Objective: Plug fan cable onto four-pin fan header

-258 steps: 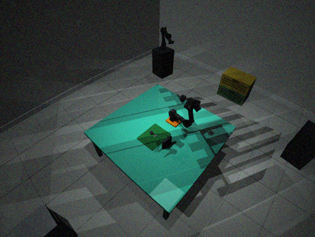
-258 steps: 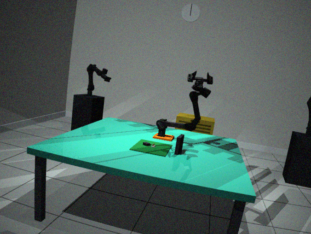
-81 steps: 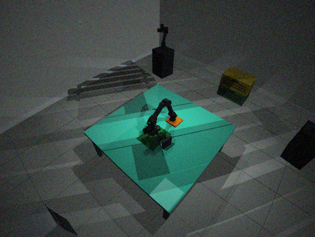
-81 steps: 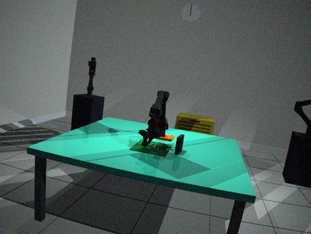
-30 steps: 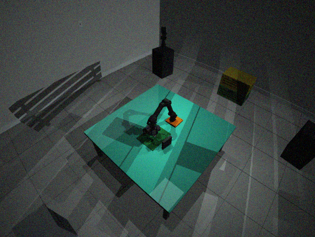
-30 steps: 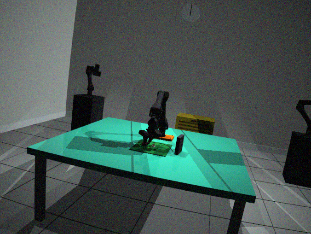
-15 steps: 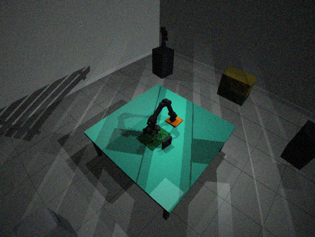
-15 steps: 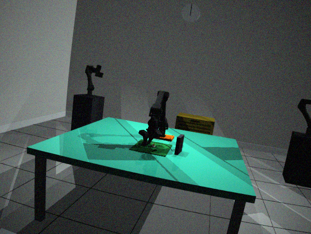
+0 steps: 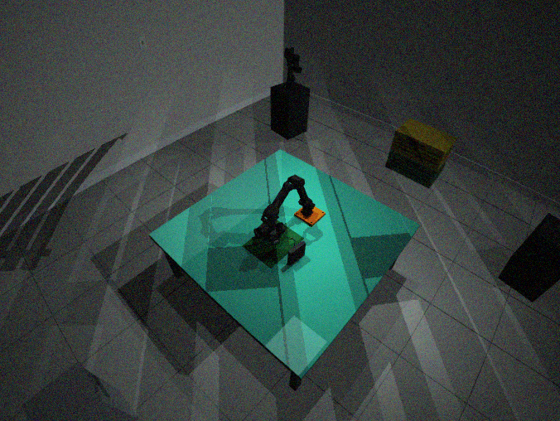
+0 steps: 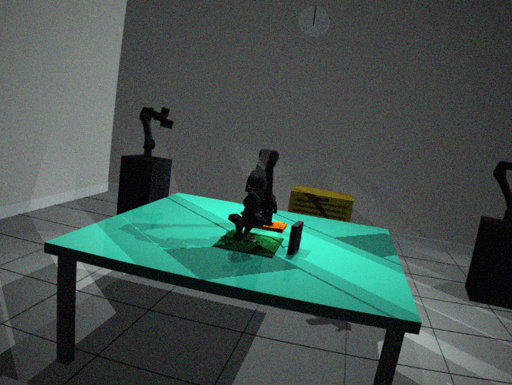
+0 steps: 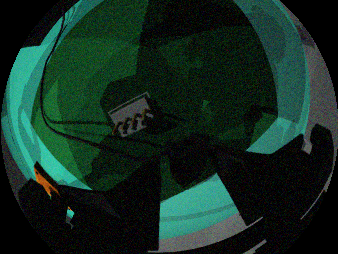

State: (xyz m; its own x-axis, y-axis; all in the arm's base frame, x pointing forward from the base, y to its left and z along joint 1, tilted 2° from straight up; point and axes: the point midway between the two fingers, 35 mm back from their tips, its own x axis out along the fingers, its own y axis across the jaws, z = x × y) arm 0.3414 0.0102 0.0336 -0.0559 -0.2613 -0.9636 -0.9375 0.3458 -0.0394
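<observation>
The dark fan plug lies 1 cm to the right of my gripper tip. Also, from my gripper tip: black fan: 22 cm to the left, 4 cm above, 3 cm behind; then green board: 4 cm to the left, 3 cm below, 1 cm behind.
</observation>
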